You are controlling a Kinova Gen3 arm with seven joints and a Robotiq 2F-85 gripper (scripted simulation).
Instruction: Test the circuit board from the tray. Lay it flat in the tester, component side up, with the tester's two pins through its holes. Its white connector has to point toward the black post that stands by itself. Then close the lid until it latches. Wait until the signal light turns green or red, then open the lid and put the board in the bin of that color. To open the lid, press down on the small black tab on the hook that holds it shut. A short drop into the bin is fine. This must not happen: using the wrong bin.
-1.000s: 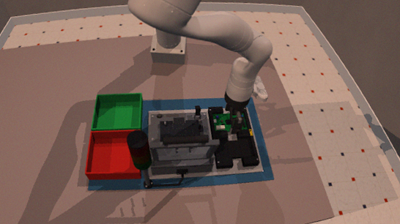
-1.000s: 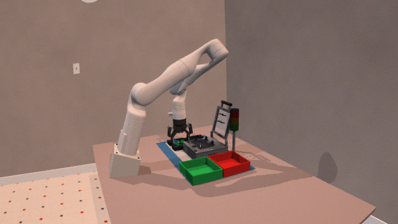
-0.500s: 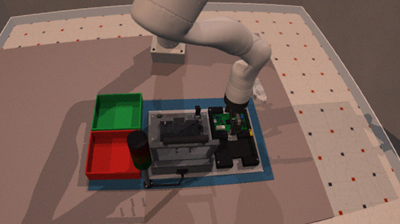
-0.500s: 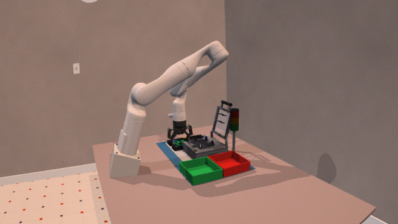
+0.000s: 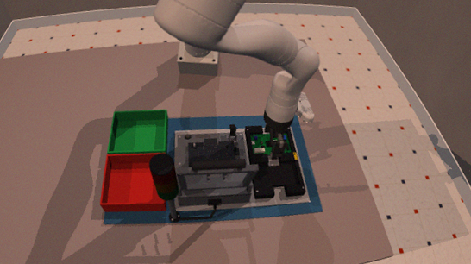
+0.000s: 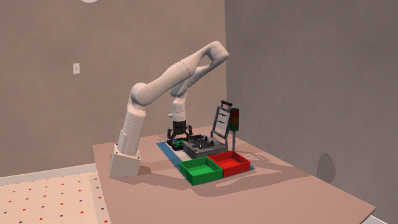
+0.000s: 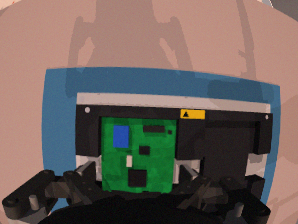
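My gripper is now right at the green circuit board. Round my hand: green bin 12 cm behind, 35 cm to the right, 1 cm below; then red bin 3 cm ahead, 38 cm to the right, 1 cm below; then tester lid 15 cm ahead, 20 cm to the right, 16 cm above.
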